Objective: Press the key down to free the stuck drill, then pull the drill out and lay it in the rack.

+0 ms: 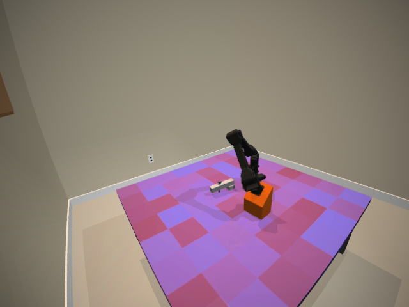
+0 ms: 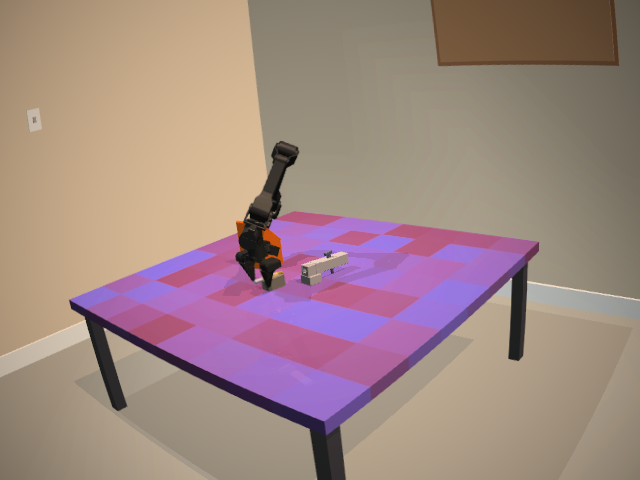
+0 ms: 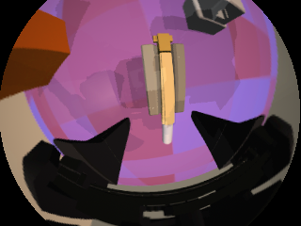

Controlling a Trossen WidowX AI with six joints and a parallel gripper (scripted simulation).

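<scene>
My gripper tip is now 1 cm short of the drill, 3 cm to the right of it and 2 cm below it. From my gripper tip the other things lie so: grey rack block 2 cm ahead, 4 cm to the left, 1 cm below; dark key 13 cm ahead, 21 cm to the left, 3 cm above; fixture block 13 cm ahead, 19 cm to the left, 1 cm above.
</scene>
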